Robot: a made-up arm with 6 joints. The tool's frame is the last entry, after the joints.
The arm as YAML. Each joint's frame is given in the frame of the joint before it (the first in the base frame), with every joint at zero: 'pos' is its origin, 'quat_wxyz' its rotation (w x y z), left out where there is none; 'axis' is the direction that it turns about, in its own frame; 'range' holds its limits. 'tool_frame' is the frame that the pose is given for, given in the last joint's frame.
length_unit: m
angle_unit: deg
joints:
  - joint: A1
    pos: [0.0, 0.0, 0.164]
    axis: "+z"
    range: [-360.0, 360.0]
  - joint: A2
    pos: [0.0, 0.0, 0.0]
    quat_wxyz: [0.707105, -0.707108, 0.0, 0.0]
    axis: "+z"
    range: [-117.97, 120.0]
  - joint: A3
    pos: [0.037, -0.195, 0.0]
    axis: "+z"
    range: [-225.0, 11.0]
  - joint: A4
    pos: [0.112, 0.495, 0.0]
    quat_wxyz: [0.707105, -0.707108, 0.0, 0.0]
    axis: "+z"
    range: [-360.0, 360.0]
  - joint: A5
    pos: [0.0, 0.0, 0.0]
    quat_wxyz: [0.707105, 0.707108, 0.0, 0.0]
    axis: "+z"
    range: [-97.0, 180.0]
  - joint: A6
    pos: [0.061, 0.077, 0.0]
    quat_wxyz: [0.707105, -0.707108, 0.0, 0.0]
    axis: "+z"
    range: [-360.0, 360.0]
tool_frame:
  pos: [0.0, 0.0, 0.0]
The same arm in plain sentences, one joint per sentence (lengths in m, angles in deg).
The arm has six revolute joints in a row. What follows holds with every joint at zero, and every direction is one of the base frame's.
Joint 1 sits 0.164 m along +z from the base frame's origin and turns about +z, from -360 to 360 deg.
Joint 2 sits at the same point as joint 1 and turns about +y, from -117.97 to 120 deg.
Joint 3 sits 0.037 m along +x and 0.195 m along +z from joint 2 and turns about +y, from -225 to 11 deg.
Joint 4 sits 0.112 m along +x and 0.495 m along -z from joint 3 and turns about -z, from -360 to 360 deg.
Joint 5 sits at the same point as joint 4 and turns about +y, from -97 to 180 deg.
Joint 6 sits 0.061 m along +x and 0.077 m along -z from joint 5 and turns about -z, from -360 to 360 deg.
The tool frame, which is the frame that the pose is given for, sits at the same point as joint 6; its axes are the base frame's turned by roll 180, pitch 0 and yaw 0 deg (as in URDF: about the fixed x, then y, then z).

